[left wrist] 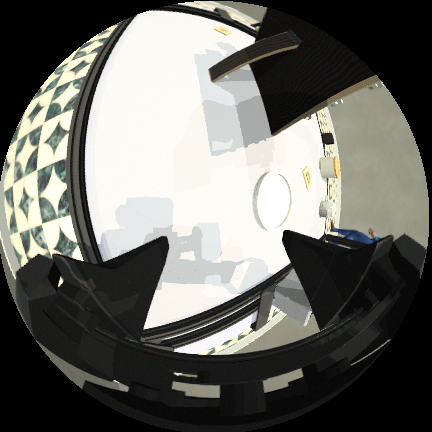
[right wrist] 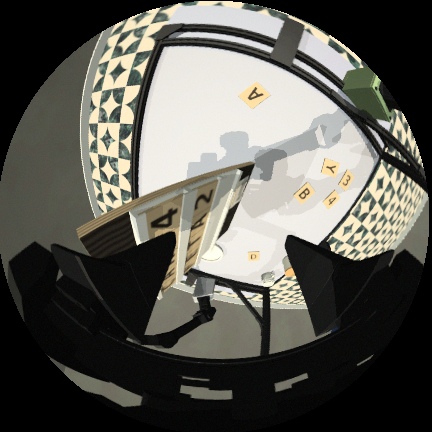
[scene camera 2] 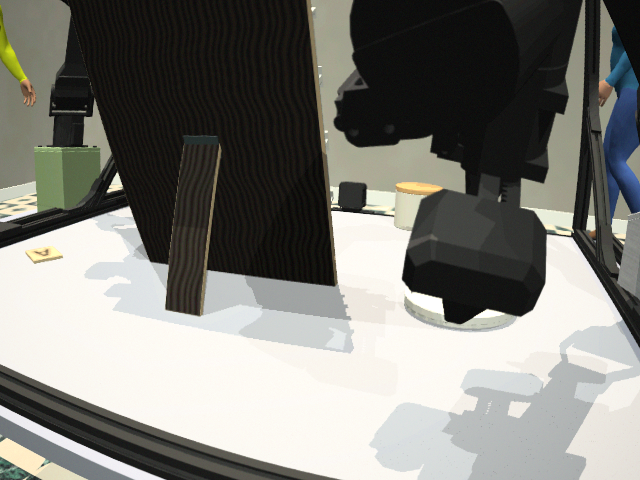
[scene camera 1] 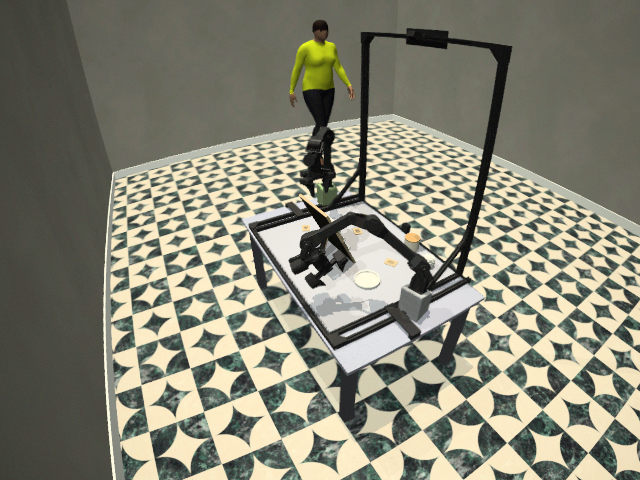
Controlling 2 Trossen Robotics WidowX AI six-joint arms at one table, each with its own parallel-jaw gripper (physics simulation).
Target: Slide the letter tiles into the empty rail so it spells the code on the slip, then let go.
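A tilted dark board stands on a rear strut. In the right wrist view its front has pale rails holding tiles, among them a 4 and a 2; the slip cannot be made out. Loose tiles lie flat: A, Y, 3, B, 4 and D. My left gripper is open behind the board. My right gripper is open and empty, above the table beside the board.
A round white dish lies near the left gripper. A jar with an orange lid stands near the table edge. A black frame post rises beside the table. The board's strut reaches the table.
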